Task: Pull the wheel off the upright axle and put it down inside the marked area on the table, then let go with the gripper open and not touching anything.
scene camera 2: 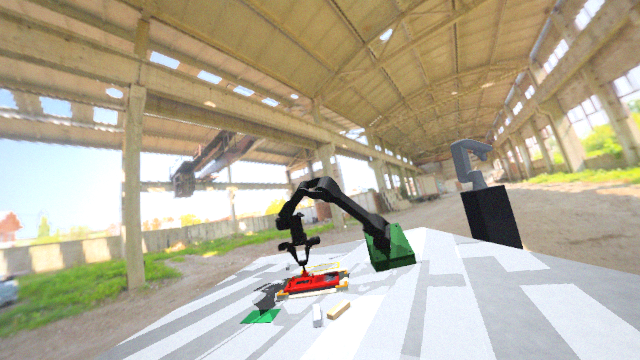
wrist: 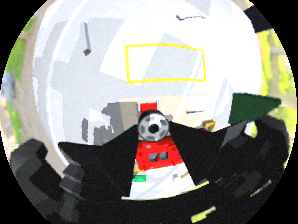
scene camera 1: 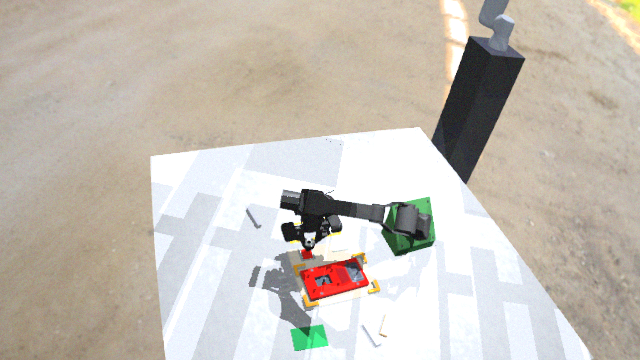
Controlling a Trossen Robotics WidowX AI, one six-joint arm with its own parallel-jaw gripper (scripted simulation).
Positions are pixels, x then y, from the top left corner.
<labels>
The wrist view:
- my gripper: 153,126
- wheel: 160,130, held by my gripper
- red plate: 150,154
</labels>
